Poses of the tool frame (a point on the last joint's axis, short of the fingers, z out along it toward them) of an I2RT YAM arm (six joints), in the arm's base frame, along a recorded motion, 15 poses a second.
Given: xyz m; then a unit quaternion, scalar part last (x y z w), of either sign.
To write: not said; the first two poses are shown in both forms.
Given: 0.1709, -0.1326, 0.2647, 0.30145, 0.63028, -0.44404, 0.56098
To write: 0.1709, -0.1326, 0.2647, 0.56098, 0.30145, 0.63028, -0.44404
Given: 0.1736, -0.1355, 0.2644, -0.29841, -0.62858, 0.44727, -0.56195
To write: 0.1736, -0.1355, 0.2644, 0.56195, 0.29841, 0.62858, -0.44727
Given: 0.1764, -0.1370, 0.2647, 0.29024, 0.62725, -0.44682, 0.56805
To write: 0.1764, -0.1370, 0.2647, 0.56805, 0.29024, 0.62725, -0.44682
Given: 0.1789, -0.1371, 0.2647, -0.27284, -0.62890, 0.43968, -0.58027
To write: 0.1789, -0.1371, 0.2647, 0.58027, 0.27284, 0.62890, -0.43968
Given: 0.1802, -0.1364, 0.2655, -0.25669, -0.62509, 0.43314, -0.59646
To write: 0.1802, -0.1364, 0.2655, 0.59646, 0.25669, 0.62509, -0.43314
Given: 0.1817, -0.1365, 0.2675, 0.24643, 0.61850, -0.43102, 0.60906
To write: 0.1817, -0.1365, 0.2675, 0.60906, 0.24643, 0.61850, -0.43102
